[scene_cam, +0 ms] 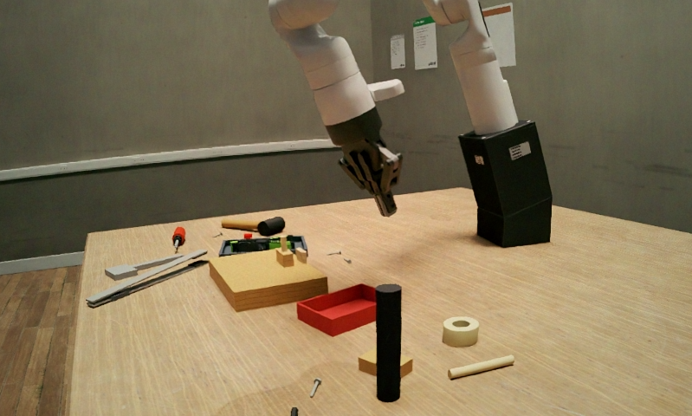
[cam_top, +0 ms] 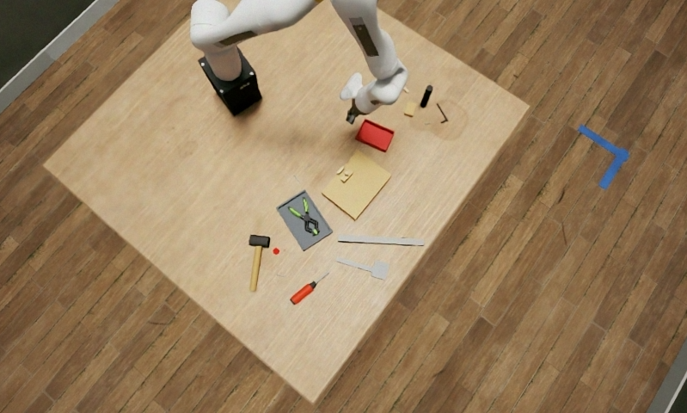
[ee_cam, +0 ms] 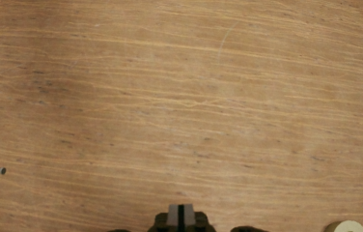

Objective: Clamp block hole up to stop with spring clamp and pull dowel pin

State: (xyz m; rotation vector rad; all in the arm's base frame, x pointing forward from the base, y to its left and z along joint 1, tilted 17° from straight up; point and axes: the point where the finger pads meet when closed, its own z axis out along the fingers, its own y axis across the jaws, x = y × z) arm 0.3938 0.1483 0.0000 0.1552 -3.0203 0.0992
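Right now my hand is 100 mm short of the dowel pin, 160 mm to the left of it and 90 mm above it. The rest, counted from my hand: wooden block (100 mm ahead, 160 mm to the right, 110 mm below); tape ring (10 mm ahead, 180 mm to the left, 140 mm below); red tray (80 mm ahead, 30 mm to the left, 140 mm below).
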